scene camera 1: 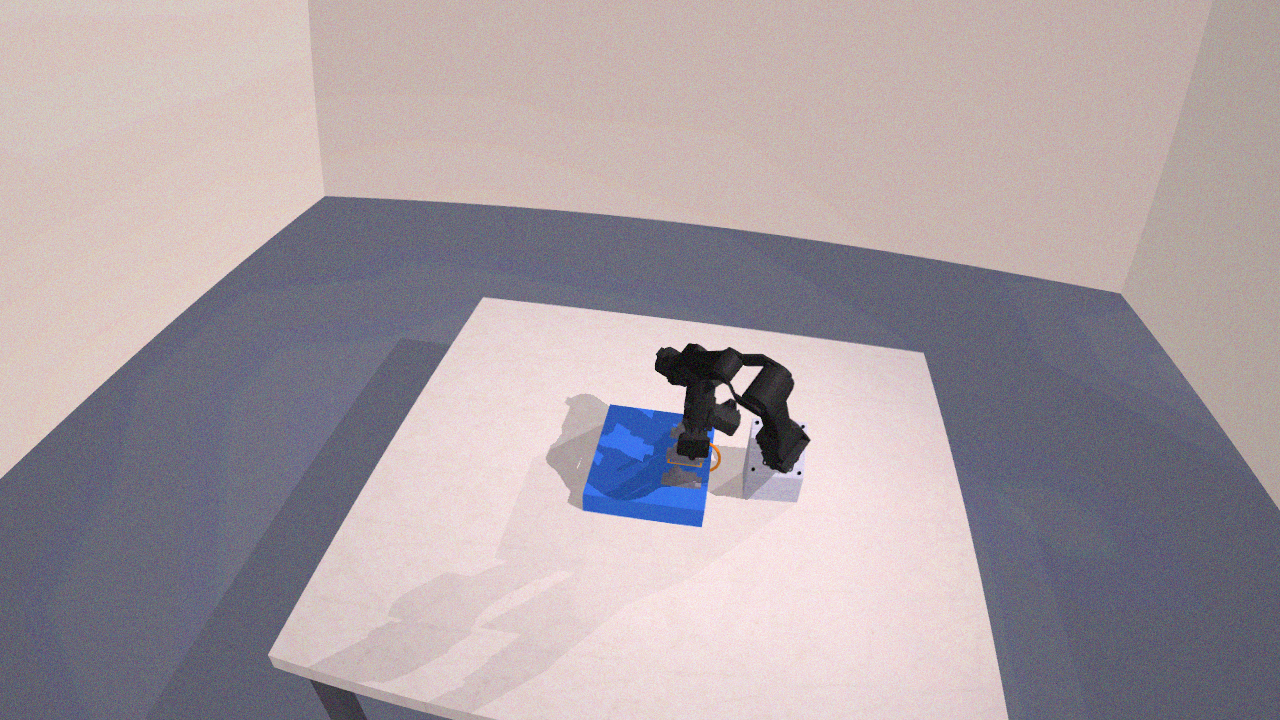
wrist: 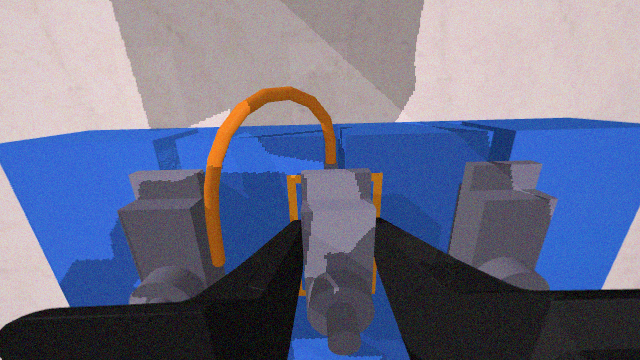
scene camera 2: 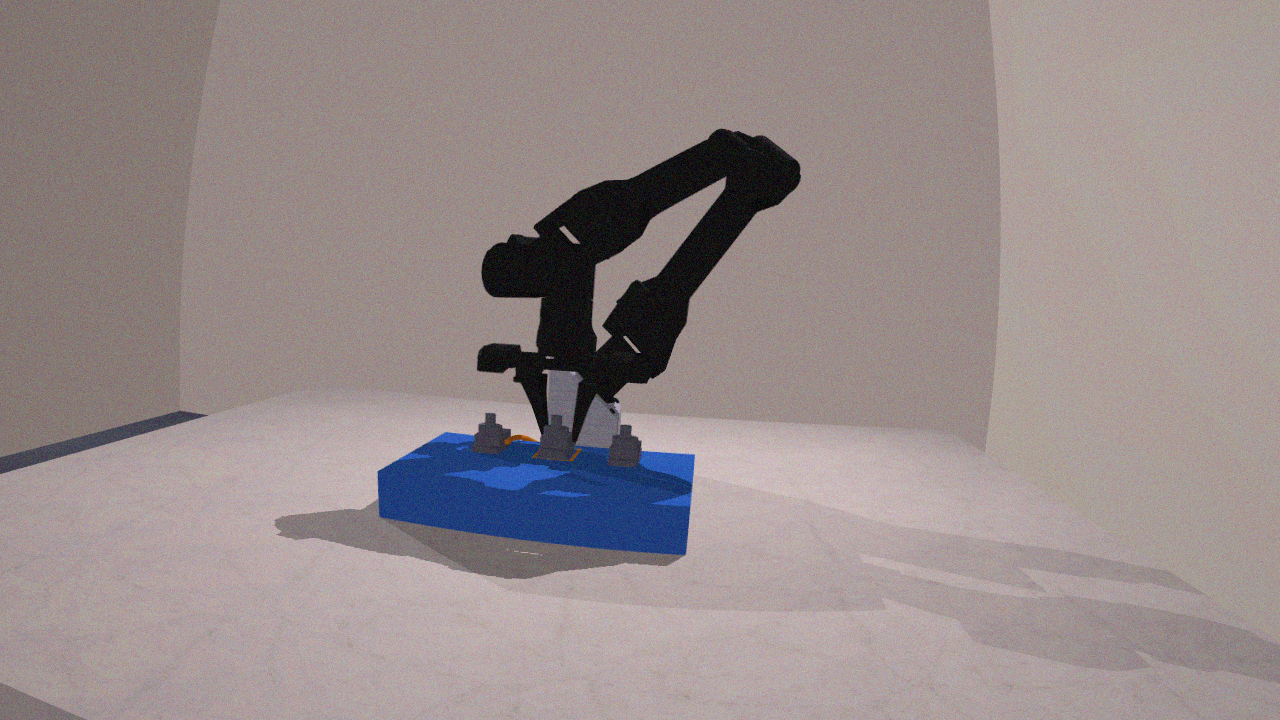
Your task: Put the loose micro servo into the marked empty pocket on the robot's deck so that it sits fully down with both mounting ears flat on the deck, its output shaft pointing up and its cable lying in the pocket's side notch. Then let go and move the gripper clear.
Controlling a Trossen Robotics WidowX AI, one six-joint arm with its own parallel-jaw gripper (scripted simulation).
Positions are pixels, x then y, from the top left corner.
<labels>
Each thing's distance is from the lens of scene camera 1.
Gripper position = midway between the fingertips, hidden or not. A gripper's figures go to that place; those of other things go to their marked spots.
gripper (scene camera 1: 692, 454): 158 cm
blue deck (scene camera 1: 625, 479): 153 cm
</labels>
